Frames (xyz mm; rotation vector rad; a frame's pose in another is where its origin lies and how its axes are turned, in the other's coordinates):
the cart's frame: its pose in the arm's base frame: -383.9 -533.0 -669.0 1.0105 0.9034 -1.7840
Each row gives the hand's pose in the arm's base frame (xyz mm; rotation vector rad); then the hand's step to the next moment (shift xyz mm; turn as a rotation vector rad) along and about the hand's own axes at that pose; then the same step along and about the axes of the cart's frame.
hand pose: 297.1 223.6 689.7 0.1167 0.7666 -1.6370
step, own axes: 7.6 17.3 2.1 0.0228 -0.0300 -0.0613
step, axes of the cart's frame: 6.5 17.8 -0.8 0.0523 -0.0465 -0.0169
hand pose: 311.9 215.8 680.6 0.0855 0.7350 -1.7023
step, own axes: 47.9 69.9 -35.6 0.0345 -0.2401 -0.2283
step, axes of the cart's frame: 68.9 58.4 -17.2 0.1385 -0.2985 -0.0516
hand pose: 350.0 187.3 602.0 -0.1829 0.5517 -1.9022
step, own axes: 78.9 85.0 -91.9 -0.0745 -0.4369 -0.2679
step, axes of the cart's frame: 138.4 51.9 7.3 0.0604 -0.4963 -0.1350
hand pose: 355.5 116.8 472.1 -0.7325 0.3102 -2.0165
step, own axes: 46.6 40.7 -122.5 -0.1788 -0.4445 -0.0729
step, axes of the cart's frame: 130.8 -17.6 37.7 -0.1260 -0.4129 -0.2202
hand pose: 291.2 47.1 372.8 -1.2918 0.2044 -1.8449
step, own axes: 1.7 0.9 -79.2 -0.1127 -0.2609 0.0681
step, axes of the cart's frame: 59.6 -44.8 26.8 -0.1548 -0.1789 -0.1716
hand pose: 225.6 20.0 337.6 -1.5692 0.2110 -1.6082
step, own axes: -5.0 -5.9 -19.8 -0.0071 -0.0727 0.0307
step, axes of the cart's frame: 10.0 -18.0 5.4 -0.0618 -0.0363 -0.0338
